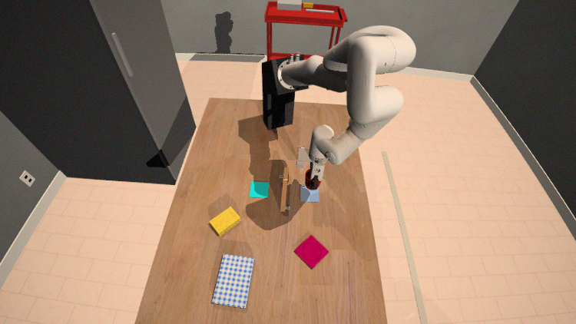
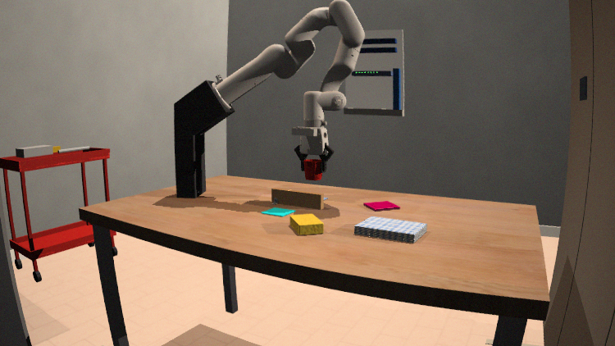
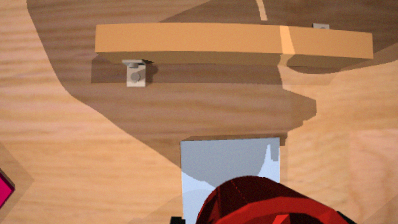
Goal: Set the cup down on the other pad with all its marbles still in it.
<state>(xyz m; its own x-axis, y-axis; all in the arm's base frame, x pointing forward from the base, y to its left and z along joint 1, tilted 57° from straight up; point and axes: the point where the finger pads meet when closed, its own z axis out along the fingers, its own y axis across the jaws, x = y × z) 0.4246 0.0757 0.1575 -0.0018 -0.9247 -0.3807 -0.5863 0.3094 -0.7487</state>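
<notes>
Right now the wooden rail is 12 cm to the right of my hand and 10 cm below it. The rest, counted from my hand: red cup (2 cm below); then yellow sponge (18 cm ahead, 35 cm to the right, 10 cm below); then magenta plate (27 cm ahead, 1 cm to the left, 12 cm below).
</notes>
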